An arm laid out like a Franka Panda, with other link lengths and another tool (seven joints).
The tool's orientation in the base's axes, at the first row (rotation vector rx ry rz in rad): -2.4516, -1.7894, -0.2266
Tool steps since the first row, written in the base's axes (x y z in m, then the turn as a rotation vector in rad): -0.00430, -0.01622, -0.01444, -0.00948, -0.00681, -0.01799; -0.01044, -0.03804, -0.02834, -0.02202, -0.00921, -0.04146; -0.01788, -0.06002, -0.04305, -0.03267, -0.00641, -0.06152; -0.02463, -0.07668, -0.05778, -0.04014, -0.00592, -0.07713; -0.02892, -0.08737, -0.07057, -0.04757, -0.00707, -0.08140
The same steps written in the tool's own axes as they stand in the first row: -0.01905, 0.00074, 0.01125, -0.01241, -0.00710, 0.01598; -0.04381, 0.00144, 0.02092, -0.02257, -0.01851, 0.03790; -0.06925, 0.00095, 0.03129, -0.02669, -0.02967, 0.05745; -0.08950, -0.00051, 0.04260, -0.03123, -0.03707, 0.07243; -0.10307, -0.00144, 0.05314, -0.03529, -0.04383, 0.07598
